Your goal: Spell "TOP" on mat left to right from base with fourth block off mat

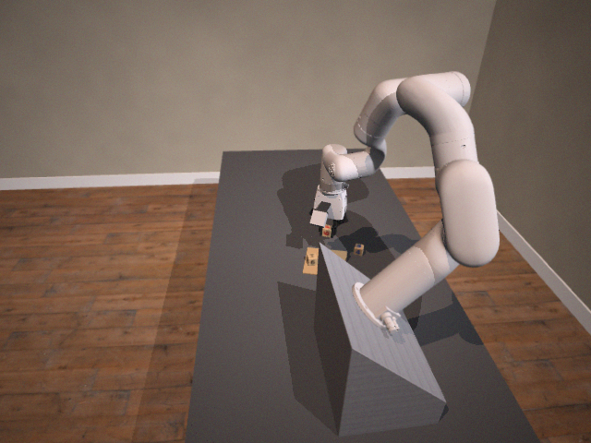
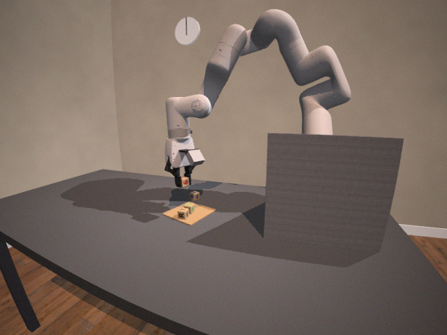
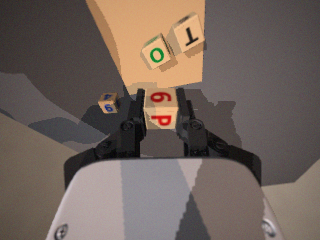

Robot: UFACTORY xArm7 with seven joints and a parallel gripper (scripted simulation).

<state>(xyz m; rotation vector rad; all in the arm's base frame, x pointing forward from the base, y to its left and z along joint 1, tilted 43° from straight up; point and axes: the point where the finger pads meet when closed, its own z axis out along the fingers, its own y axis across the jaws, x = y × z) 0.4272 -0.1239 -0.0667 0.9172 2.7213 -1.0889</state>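
The tan mat lies 2 cm behind my hand, 1 cm to the left of it and 12 cm below it. Also, from my hand: blue-lettered block 12 cm to the right, 11 cm below.
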